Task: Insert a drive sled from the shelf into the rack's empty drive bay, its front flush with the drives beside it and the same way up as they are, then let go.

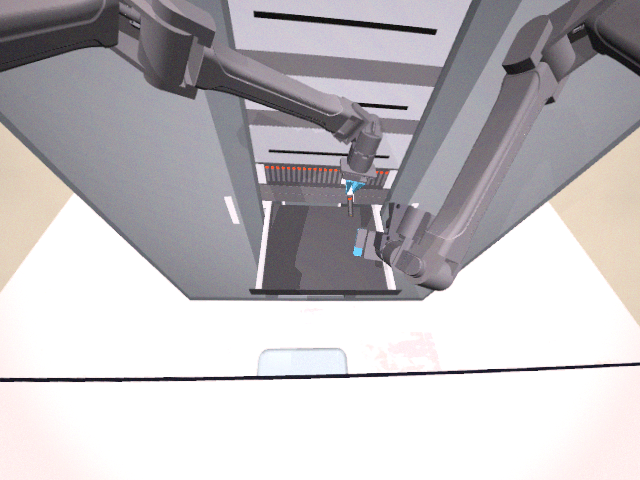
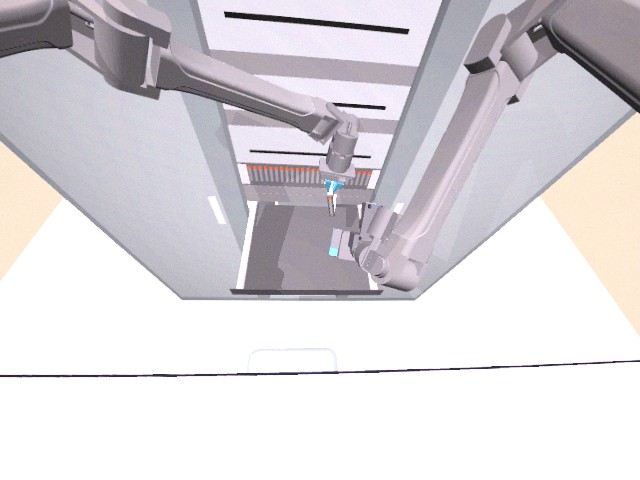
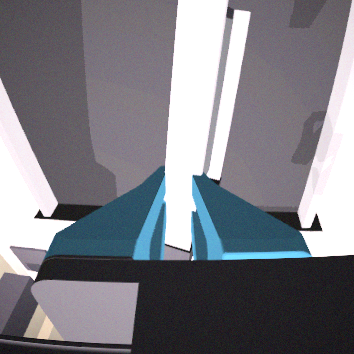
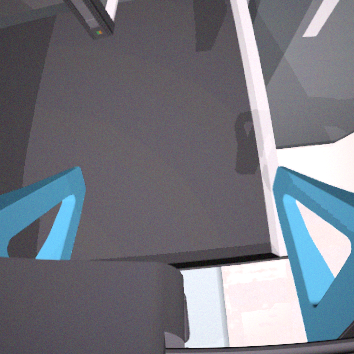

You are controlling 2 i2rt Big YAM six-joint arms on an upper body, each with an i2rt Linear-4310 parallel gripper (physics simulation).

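Places are measured from the left arm's base along level axes (x ahead, y left, z up), in metres.
Pixels of known places: left gripper, fingertip midpoint: (image 1: pixel 348 193) (image 2: pixel 329 193) (image 3: pixel 178 176); right gripper, fingertip midpoint: (image 4: pixel 178 176).
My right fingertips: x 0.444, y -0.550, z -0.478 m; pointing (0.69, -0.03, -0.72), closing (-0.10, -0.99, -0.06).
Observation:
Ahead of a thing's pixels: the offset from my right fingertips to its middle. "pt": to the spot under its first point. Level surfaces: height alone.
The drive sled {0.048 m left, 0.183 m ahead, 0.016 m down} (image 1: pixel 350 207) (image 2: pixel 331 207) (image 3: pixel 195 90) (image 4: pixel 95 24) is long, narrow and held on edge, its dark front facing outward with an orange mark near the top. My left gripper (image 1: pixel 351 192) (image 2: pixel 332 191) (image 3: pixel 178 176) is shut on it, in front of the drive row and above the shelf. The drives {pt 0.204 m left, 0.286 m ahead, 0.030 m down} (image 1: pixel 302 175) (image 2: pixel 281 175) stand upright side by side in the rack, orange marks at the top. The empty bay does not show; the left gripper covers part of the row. My right gripper (image 1: pixel 357 251) (image 2: pixel 333 251) (image 4: pixel 178 176) is open and empty, nearer the shelf's front edge.
The dark shelf {0.204 m down} (image 1: pixel 279 253) (image 2: pixel 263 253) (image 3: pixel 135 115) (image 4: pixel 140 130) lies between white rails (image 1: pixel 264 248) (image 4: pixel 257 100) below the drive row. Grey rack side panels {pt 0.764 m left, 0.267 m ahead, 0.020 m down} (image 1: pixel 129 170) (image 2: pixel 118 170) flank it. White units with black slots (image 1: pixel 330 46) rise above the drives.

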